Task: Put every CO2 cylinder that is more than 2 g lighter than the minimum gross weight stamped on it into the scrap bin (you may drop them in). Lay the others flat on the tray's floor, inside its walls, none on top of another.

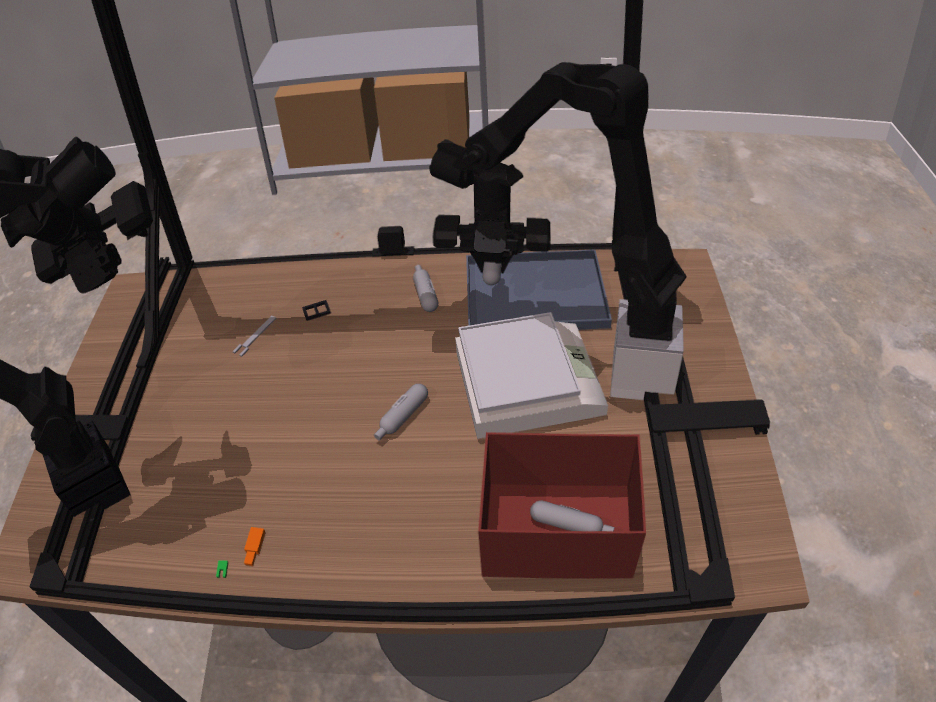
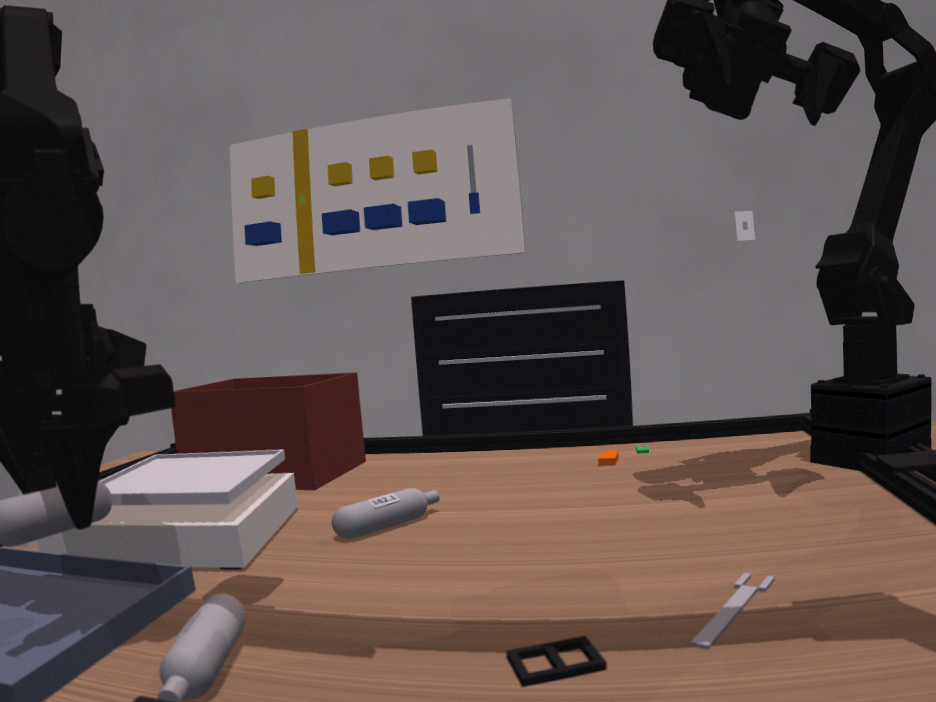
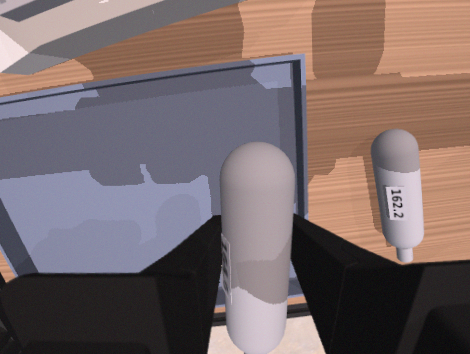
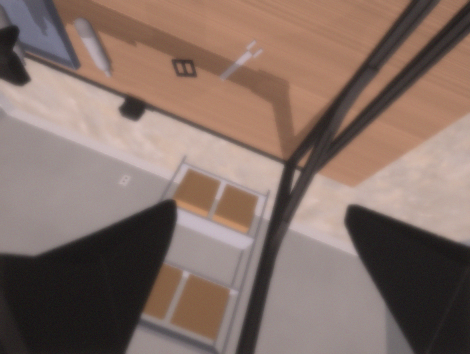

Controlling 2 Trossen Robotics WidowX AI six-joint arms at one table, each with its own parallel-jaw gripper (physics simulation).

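Places are measured from the left arm's base along level axes (x back, y right, z up), in metres.
Pixels of known places: left gripper, fingertip midpoint: (image 1: 492, 271) (image 2: 67, 526) (image 3: 253, 222) (image 4: 9, 23); right gripper, fingertip midpoint: (image 1: 123, 246) (image 2: 772, 106) (image 4: 261, 210); left arm's base, origin of the base link: (image 1: 650, 324); right arm's base, origin of the base link: (image 1: 73, 455) (image 2: 871, 380).
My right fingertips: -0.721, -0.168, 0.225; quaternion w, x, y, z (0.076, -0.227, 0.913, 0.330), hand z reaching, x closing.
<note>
Ahead of a thing's pixels: the offset from my right fingertips to its top centre, as dx, dy, dz. "spot": to the spot under its first point.
My left gripper (image 1: 491, 264) (image 3: 253, 222) is shut on a grey CO2 cylinder {+0.455, +0.325, -0.238} (image 1: 491, 275) (image 2: 96, 501) (image 3: 257, 200), holding it above the blue-grey tray {+0.527, +0.340, -0.320} (image 1: 602, 290) (image 2: 128, 627) (image 3: 301, 125), near a side wall. Its stamp is seen edge-on and unreadable. A cylinder stamped 162.2 (image 1: 424, 287) (image 2: 204, 642) (image 3: 397, 200) (image 4: 93, 47) lies on the table beside the tray. One stamped 162.1 (image 1: 402, 410) (image 2: 381, 512) lies on the table beside the white scale {spot: +0.525, +0.114, -0.278} (image 1: 517, 362) (image 2: 264, 528). Another cylinder {+0.634, -0.125, -0.305} (image 1: 565, 516) lies in the red bin {+0.617, -0.132, -0.220} (image 1: 559, 555) (image 2: 264, 423). My right gripper (image 4: 261, 210) is open and empty, raised away from them.
A grey forked tool {+0.053, +0.175, -0.337} (image 1: 257, 333) (image 2: 725, 615) and a black two-hole frame {+0.147, +0.249, -0.335} (image 1: 316, 309) (image 2: 555, 660) lie on the table. An orange piece {+0.204, -0.233, -0.331} (image 1: 254, 541) and a green clip {+0.170, -0.278, -0.336} (image 1: 221, 568) lie near its front edge. The scale sits between tray and bin. Black rails border the table.
</note>
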